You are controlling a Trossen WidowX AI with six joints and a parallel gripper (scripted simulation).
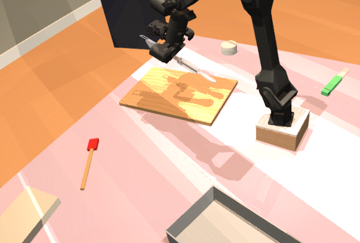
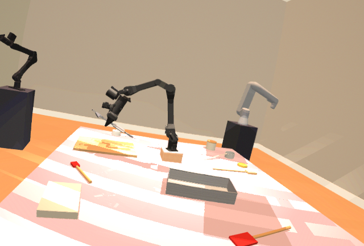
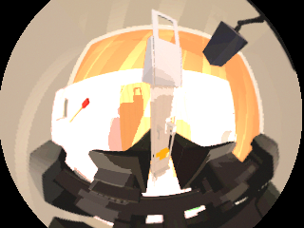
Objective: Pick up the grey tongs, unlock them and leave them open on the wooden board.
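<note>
My gripper tip is 1 cm short of the wooden board, 2 cm to the right of it and 12 cm above it. The rest, counted from my gripper tip: green brush (17 cm behind, 55 cm to the left, 12 cm below); then pale block (62 cm ahead, 18 cm to the right, 12 cm below); then white cylinder (30 cm behind, 12 cm to the left, 11 cm below).
</note>
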